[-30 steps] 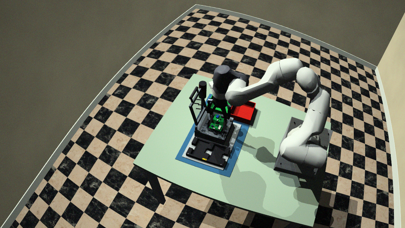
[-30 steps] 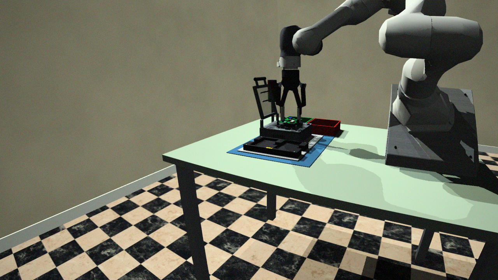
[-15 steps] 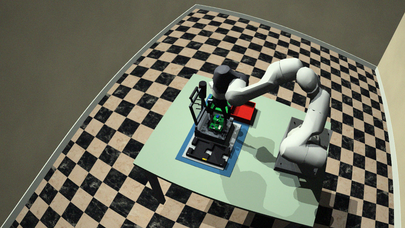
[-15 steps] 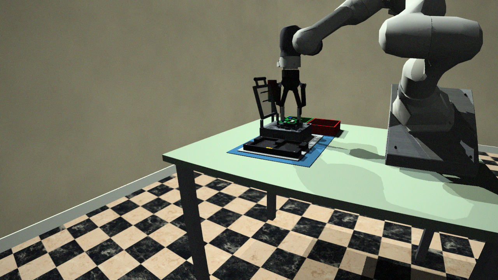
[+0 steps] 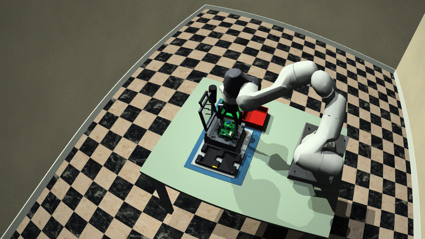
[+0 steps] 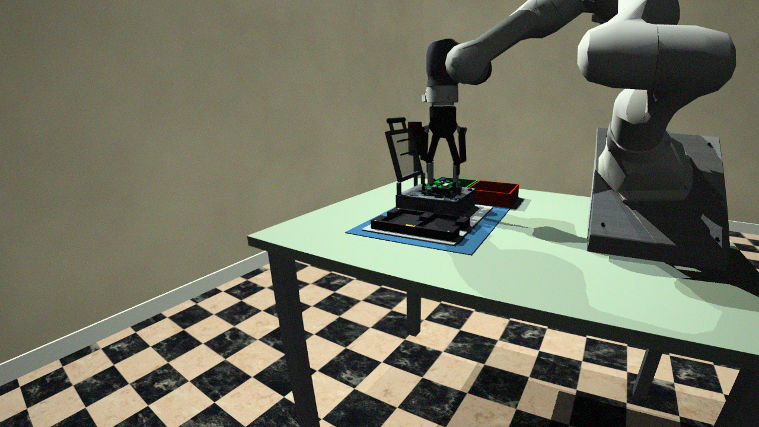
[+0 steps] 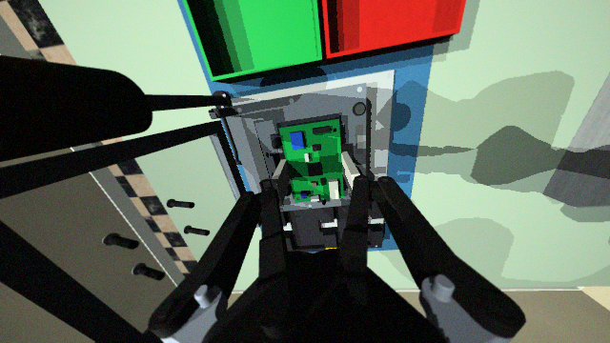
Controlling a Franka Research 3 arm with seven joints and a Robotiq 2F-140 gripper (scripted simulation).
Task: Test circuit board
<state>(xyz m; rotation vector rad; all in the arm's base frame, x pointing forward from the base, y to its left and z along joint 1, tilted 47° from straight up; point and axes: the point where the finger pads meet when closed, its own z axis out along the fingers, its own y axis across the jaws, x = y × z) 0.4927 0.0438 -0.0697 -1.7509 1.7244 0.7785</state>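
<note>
Right now my hand is 2 cm above the green circuit board. From my hand the other things lie so: tester plate 1 cm ahead, 1 cm to the left, 4 cm below; tester lid 13 cm ahead, 8 cm above; green bin 5 cm ahead, 20 cm to the right, 9 cm below.
</note>
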